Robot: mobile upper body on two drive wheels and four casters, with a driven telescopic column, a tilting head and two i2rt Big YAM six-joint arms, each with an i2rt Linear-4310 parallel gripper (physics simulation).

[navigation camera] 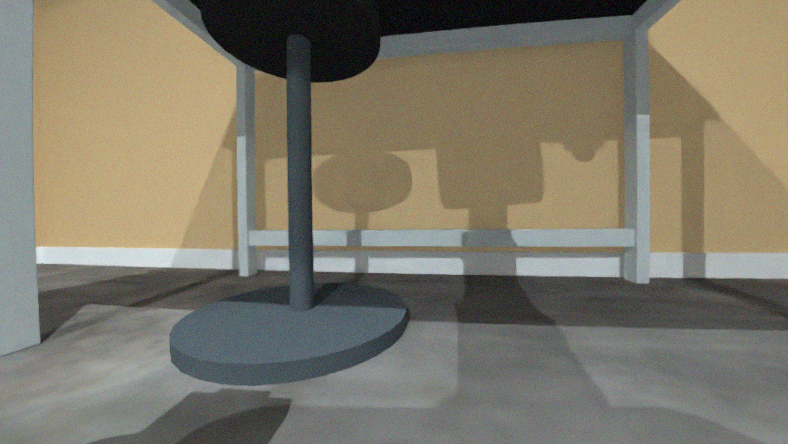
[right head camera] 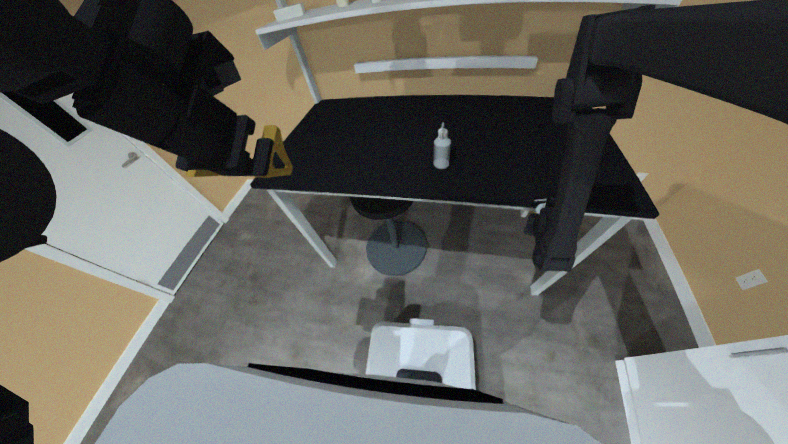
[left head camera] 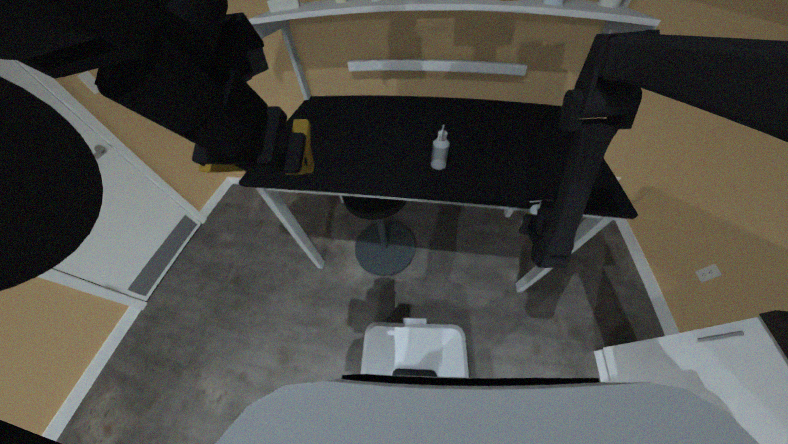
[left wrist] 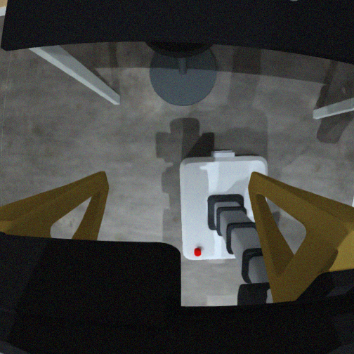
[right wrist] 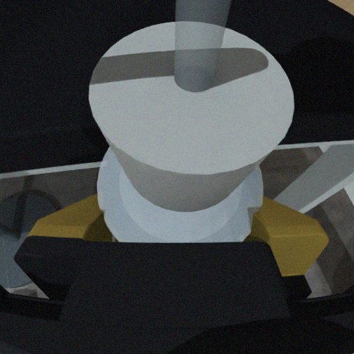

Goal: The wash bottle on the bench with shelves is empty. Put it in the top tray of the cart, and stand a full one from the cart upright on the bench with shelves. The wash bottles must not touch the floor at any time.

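Frame: origin at the left arm's base, x right, y ahead, z up, level; centimetres.
Seen in the pictures: left gripper, between the fingertips: [right head camera: 265, 170] [left head camera: 282, 167]; right gripper, between the fingertips: [left head camera: 533, 214].
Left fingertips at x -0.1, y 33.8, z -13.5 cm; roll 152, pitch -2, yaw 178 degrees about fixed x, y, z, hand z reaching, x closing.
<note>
Offsets run from my left fingertips to a thing's top centre. "*": to the spot under its first point.
One wash bottle @[dy +43.1, dx +29.8, dz -19.5 cm] [left head camera: 439, 155] [right head camera: 441, 153] stands upright on the black top of the bench with shelves [left head camera: 369, 143] [right head camera: 363, 143] [left wrist: 100, 22], near its middle. My right gripper [right wrist: 177, 179] is shut on another wash bottle @[dy +22.0, dx +61.8, dz -30.1 cm] [left head camera: 534, 207] [right head camera: 540, 206] [right wrist: 192, 135], around its body below the white cap. In the head views this bottle shows at the bench's front edge, right of the standing one, mostly hidden by the right arm; its fill is unclear. My left gripper [left head camera: 259, 165] [right head camera: 242, 172] [left wrist: 178, 179] is open and empty, by the bench's left end in the head views. The cart does not show.
A stool [left head camera: 384, 248] [right head camera: 395, 248] [left wrist: 183, 75] [navigation camera: 300, 182] stands partly under the bench's front edge. Bench legs @[* dy +38.4, dx -45.0, dz -75.0 cm] [left head camera: 292, 228] [right head camera: 306, 231] stand at the front. A shelf [left head camera: 441, 6] runs above the bench. A white cabinet @[* dy -26.4, dx +126.9, dz -71.0 cm] [left head camera: 689, 369] [right head camera: 700, 386] is at the lower right.
</note>
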